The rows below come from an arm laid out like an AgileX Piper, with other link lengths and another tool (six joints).
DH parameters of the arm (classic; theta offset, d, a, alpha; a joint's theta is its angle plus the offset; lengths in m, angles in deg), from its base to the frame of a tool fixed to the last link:
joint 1: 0 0.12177 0 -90
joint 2: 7.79 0 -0.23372 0
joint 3: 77.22 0 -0.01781 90
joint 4: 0 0.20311 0 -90
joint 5: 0 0 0 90
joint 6: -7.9 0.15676 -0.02 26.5
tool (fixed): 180 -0.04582 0 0
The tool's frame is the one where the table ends.
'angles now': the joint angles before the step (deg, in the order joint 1, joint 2, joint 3, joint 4, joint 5, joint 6). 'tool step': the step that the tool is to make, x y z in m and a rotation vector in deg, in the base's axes. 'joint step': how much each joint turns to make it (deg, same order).
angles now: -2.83, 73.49, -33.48, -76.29, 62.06, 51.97
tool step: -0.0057, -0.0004, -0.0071, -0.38, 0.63, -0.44
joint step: 0.07, 0.00, 2.35, -1.00, 0.24, 2.09
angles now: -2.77, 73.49, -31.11, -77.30, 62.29, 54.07
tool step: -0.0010, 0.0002, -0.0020, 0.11, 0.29, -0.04
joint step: 0.03, 0.11, 0.44, -0.01, -0.06, 0.29
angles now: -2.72, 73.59, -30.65, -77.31, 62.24, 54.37
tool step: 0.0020, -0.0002, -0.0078, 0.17, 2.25, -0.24
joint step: 0.01, 2.40, -0.01, 0.12, 0.12, 0.18
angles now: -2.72, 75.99, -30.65, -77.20, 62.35, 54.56
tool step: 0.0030, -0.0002, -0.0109, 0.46, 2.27, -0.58
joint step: 0.00, 3.40, -0.01, 0.06, -0.05, 1.26
